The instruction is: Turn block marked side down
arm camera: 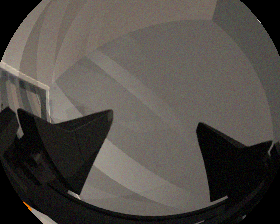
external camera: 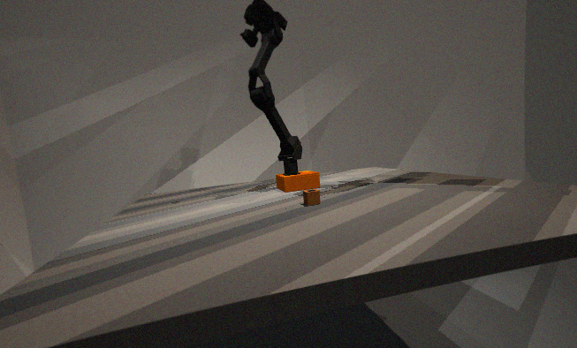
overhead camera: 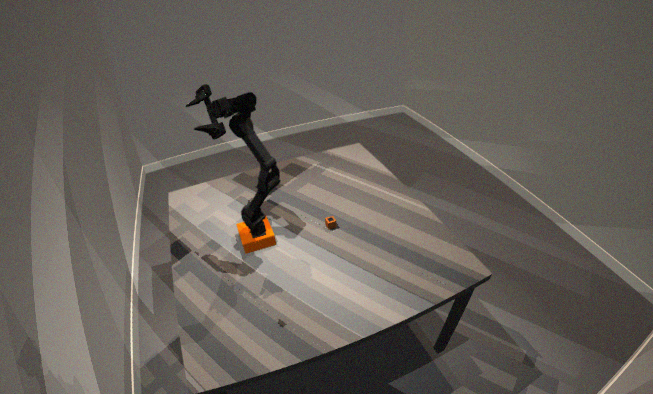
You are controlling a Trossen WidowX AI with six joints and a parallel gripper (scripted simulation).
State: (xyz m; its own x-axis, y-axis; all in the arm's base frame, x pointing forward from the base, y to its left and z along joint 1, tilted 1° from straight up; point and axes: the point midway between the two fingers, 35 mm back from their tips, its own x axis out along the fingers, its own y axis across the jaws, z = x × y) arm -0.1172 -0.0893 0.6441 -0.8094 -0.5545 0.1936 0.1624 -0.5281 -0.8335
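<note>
Right now the small orange block is 500 mm ahead of my gripper tip, 100 mm to the left of it and 680 mm below it.
</note>
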